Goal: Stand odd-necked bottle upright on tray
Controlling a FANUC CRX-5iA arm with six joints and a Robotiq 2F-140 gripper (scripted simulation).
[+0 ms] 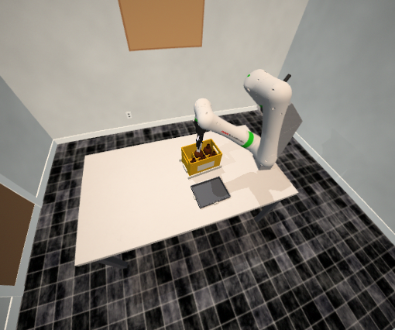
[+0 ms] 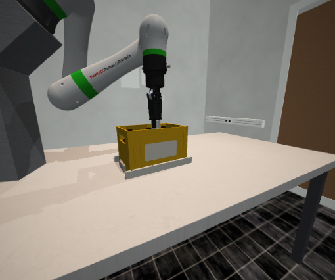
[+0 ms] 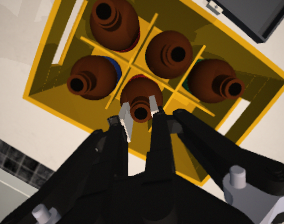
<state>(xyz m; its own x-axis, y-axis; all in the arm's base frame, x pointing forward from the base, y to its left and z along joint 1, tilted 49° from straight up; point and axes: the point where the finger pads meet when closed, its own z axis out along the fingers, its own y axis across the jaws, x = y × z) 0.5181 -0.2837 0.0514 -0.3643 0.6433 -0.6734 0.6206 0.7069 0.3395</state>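
Right now my hand is 10 mm short of the crate, 40 mm to the right of it and 90 mm above it. Also, from my hand: brown bottle: 20 mm ahead, 80 mm to the left, 80 mm below; then dark grey tray: 120 mm ahead, 300 mm to the left, 160 mm below.
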